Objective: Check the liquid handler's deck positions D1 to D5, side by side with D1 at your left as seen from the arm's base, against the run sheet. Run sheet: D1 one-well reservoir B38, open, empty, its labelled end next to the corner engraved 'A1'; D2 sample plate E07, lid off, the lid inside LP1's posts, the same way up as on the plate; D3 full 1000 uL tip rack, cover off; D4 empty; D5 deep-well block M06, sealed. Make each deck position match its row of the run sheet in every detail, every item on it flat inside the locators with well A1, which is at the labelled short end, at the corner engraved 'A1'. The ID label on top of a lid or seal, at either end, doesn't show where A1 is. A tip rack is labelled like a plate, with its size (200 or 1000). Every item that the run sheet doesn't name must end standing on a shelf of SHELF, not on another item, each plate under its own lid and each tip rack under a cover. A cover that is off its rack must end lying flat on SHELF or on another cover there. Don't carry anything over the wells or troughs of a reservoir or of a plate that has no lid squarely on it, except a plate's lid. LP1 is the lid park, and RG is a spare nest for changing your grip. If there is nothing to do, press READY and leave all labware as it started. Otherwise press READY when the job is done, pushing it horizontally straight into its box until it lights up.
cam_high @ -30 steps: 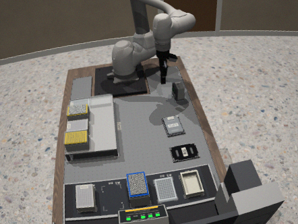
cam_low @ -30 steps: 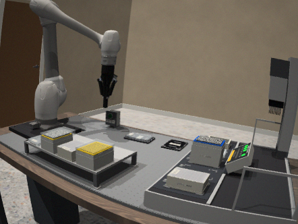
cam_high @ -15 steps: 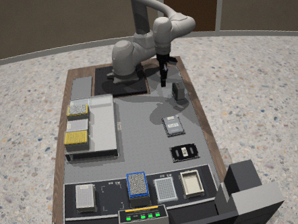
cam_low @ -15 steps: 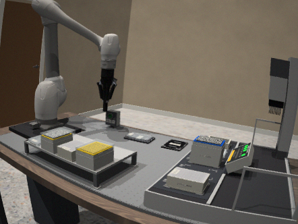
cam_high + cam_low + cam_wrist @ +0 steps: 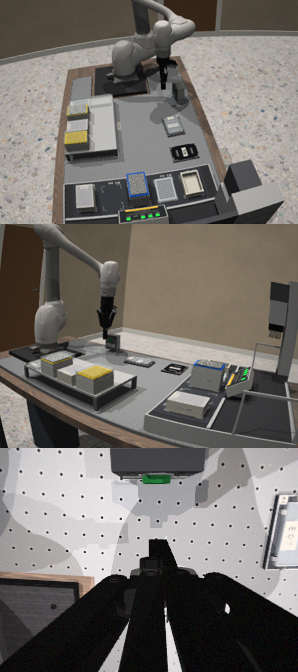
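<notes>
The ready box lies 8 cm to the left of my hand and 6 cm below it. Also, from my hand: cream one-well reservoir (68 cm ahead, 7 cm below, 1 cm to the right); shelf (46 cm to the right, 16 cm ahead, 7 cm below); sample plate (67 cm ahead, 14 cm to the right, 7 cm below).
</notes>
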